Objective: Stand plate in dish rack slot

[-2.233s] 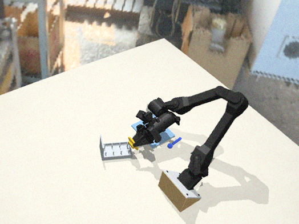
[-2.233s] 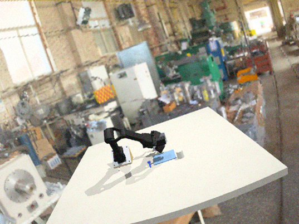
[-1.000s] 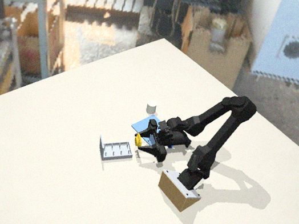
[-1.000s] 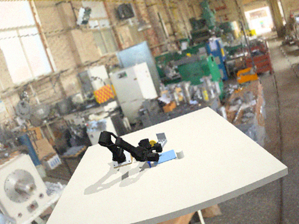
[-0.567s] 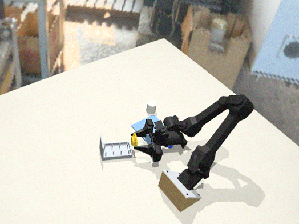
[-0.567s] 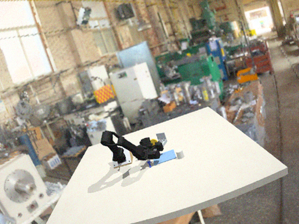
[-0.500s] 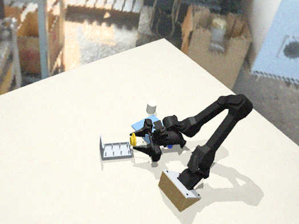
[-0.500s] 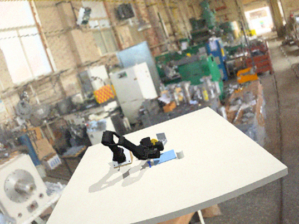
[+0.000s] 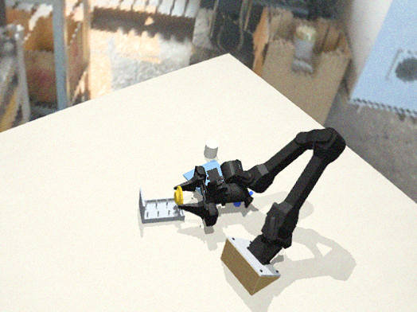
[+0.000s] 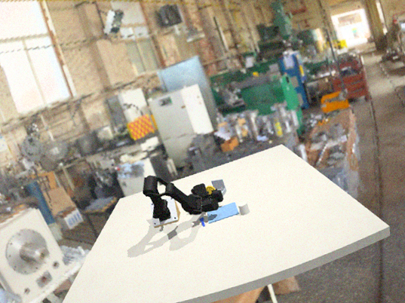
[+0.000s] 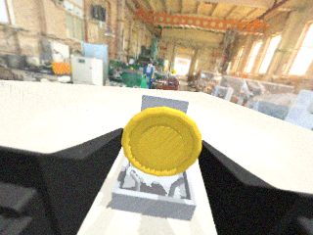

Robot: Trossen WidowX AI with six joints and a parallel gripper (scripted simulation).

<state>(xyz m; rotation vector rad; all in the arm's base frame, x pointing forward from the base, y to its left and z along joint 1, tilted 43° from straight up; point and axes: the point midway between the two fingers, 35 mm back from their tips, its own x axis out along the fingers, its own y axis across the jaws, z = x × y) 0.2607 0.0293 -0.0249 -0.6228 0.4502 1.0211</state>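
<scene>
My gripper tip is now 1 cm to the left of the yellow plate. Also, from my gripper tip: light blue mat 18 cm to the right, 6 cm below, 2 cm ahead; grey dish rack 4 cm below, 3 cm to the left, 2 cm ahead; blue spoon 20 cm to the right, 8 cm behind, 6 cm below.
</scene>
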